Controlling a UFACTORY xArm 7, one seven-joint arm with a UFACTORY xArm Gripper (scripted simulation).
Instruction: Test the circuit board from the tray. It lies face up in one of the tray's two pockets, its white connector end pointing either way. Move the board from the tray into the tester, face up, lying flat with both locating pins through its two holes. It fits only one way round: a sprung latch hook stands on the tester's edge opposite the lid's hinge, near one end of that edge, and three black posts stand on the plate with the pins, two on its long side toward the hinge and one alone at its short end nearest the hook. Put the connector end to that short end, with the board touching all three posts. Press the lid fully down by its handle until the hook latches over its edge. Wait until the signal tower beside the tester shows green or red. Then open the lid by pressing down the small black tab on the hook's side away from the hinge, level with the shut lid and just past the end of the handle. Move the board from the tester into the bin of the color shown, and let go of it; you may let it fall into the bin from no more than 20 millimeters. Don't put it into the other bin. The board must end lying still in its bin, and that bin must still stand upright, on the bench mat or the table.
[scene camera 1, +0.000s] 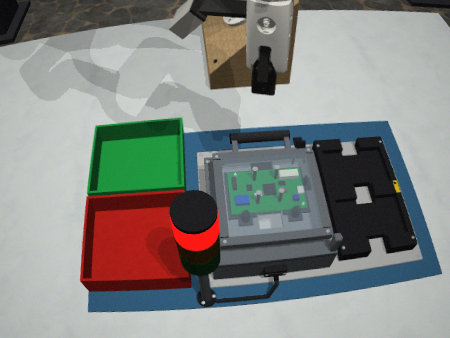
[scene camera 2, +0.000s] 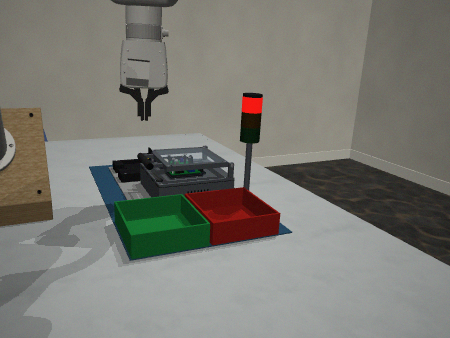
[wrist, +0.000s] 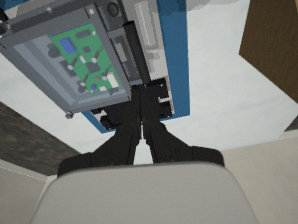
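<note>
A green bin (scene camera 1: 144, 156) and a red bin (scene camera 1: 130, 235) are part of the scene, together with a tester lid (scene camera 1: 267, 197). Scene camera 2 also shows the green bin (scene camera 2: 151, 226) and the red bin (scene camera 2: 236, 214). In the wrist view the green bin is out of frame, and the red bin is out of frame in the wrist view too. The gripper (scene camera 1: 263, 90) can be seen as well, and both scene camera 2 and the wrist view show it: the gripper (scene camera 2: 144, 119), the gripper (wrist: 140, 99).
</note>
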